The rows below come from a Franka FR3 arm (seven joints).
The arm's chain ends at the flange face. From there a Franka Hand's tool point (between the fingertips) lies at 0.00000 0.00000 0.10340 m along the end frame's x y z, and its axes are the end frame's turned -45 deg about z.
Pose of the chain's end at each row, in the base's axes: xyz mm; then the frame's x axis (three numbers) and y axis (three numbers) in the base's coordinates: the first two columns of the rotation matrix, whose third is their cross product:
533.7 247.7 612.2 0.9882 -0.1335 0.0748 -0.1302 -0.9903 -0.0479
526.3 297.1 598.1 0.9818 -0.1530 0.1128 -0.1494 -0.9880 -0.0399
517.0 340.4 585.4 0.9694 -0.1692 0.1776 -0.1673 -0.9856 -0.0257
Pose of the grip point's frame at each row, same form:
542.0 251.6 509.2 0.7908 0.6058 0.0868 0.6067 -0.7946 0.0190
538.5 299.4 495.4 0.7999 0.5904 0.1080 0.5886 -0.8068 0.0515
535.5 339.9 483.7 0.8038 0.5773 0.1438 0.5672 -0.8166 0.1074

